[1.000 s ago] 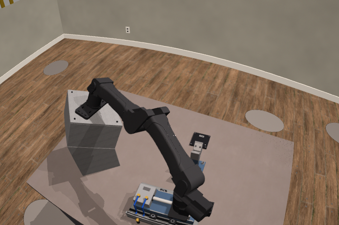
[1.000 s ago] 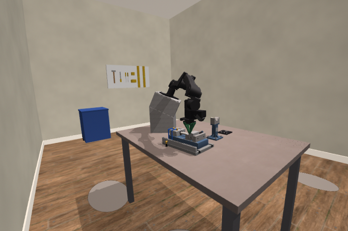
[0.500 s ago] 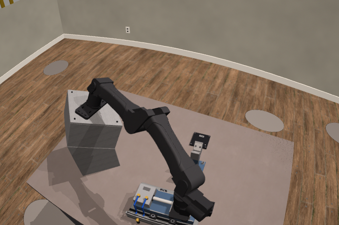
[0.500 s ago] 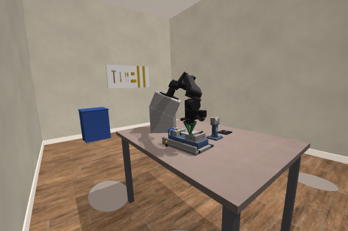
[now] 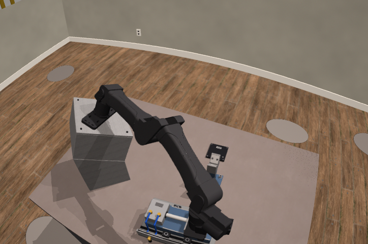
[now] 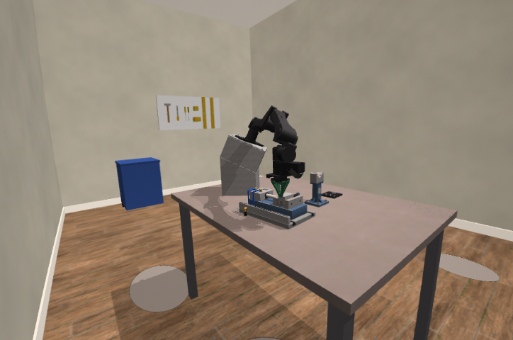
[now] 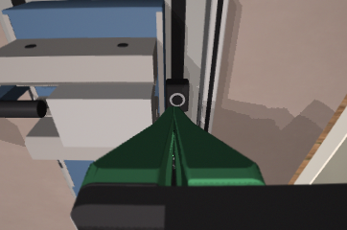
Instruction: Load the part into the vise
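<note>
The part lies 10 mm behind my hand, 40 mm to the left of it and 30 mm below it. The rest, counted from my hand: work stop rod (20 mm behind, 110 mm to the left, 30 mm below); air cylinder (180 mm behind, 50 mm to the left, 40 mm below); piston rod (100 mm behind, 60 mm to the left, 40 mm below).
</note>
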